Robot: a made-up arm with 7 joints. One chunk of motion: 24 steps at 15 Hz.
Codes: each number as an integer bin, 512 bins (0 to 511) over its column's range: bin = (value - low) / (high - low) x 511, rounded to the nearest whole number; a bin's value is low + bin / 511 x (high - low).
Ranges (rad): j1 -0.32..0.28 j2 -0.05..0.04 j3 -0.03..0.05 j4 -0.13..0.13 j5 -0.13..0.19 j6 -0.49..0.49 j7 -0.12..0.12
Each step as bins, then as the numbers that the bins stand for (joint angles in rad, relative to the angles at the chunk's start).
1 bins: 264 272 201 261 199 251 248
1 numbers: -0.0100 -0.0021 0.0015 0.0028 -0.0054 -0.0086 -0.0035
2 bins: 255 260 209 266 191 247 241
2 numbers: -0.0206 -0.0042 0.0027 0.0053 -0.0104 -0.0163 -0.0068
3 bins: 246 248 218 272 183 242 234
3 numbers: -0.0312 -0.0063 0.0041 0.0084 -0.0154 -0.0259 -0.0101
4 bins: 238 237 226 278 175 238 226
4 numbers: -0.0405 -0.0083 0.0054 0.0114 -0.0204 -0.0336 -0.0139
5 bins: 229 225 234 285 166 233 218
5 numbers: -0.0511 -0.0104 0.0066 0.0150 -0.0260 -0.0432 -0.0176
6 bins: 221 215 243 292 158 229 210
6 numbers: -0.0605 -0.0121 0.0080 0.0186 -0.0311 -0.0508 -0.0214
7 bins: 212 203 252 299 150 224 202
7 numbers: -0.0711 -0.0142 0.0095 0.0221 -0.0361 -0.0604 -0.0251
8 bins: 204 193 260 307 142 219 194
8 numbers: -0.0805 -0.0160 0.0107 0.0262 -0.0411 -0.0700 -0.0289
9 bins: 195 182 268 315 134 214 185
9 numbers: -0.0910 -0.0179 0.0120 0.0303 -0.0461 -0.0796 -0.0331
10 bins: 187 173 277 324 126 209 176
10 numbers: -0.1004 -0.0195 0.0134 0.0349 -0.0511 -0.0892 -0.0373
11 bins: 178 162 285 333 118 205 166
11 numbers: -0.1110 -0.0215 0.0146 0.0394 -0.0561 -0.0968 -0.0420
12 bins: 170 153 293 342 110 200 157
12 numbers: -0.1204 -0.0231 0.0159 0.0440 -0.0611 -0.1064 -0.0463
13 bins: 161 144 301 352 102 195 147
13 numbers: -0.1310 -0.0246 0.0171 0.0491 -0.0661 -0.1160 -0.0510
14 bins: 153 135 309 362 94 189 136
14 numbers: -0.1404 -0.0262 0.0184 0.0542 -0.0711 -0.1275 -0.0561
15 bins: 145 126 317 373 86 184 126
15 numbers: -0.1497 -0.0278 0.0196 0.0598 -0.0761 -0.1371 -0.0608
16 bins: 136 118 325 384 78 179 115
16 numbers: -0.1603 -0.0292 0.0209 0.0654 -0.0812 -0.1467 -0.0660
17 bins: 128 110 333 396 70 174 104
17 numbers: -0.1697 -0.0306 0.0221 0.0715 -0.0862 -0.1563 -0.0712
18 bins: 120 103 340 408 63 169 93
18 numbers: -0.1791 -0.0319 0.0232 0.0776 -0.0905 -0.1659 -0.0763
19 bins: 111 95 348 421 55 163 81
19 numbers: -0.1897 -0.0333 0.0245 0.0842 -0.0956 -0.1774 -0.0820
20 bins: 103 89 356 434 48 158 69
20 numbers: -0.1991 -0.0343 0.0257 0.0908 -0.0999 -0.1870 -0.0876
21 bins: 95 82 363 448 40 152 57
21 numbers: -0.2085 -0.0356 0.0268 0.0979 -0.1050 -0.1985 -0.0932
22 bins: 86 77 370 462 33 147 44
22 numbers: -0.2190 -0.0364 0.0279 0.1051 -0.1093 -0.2081 -0.0993
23 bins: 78 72 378 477 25 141 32
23 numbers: -0.2284 -0.0373 0.0292 0.1127 -0.1143 -0.2196 -0.1050
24 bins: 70 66 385 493 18 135 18
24 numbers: -0.2378 -0.0384 0.0303 0.1208 -0.1187 -0.2311 -0.1115
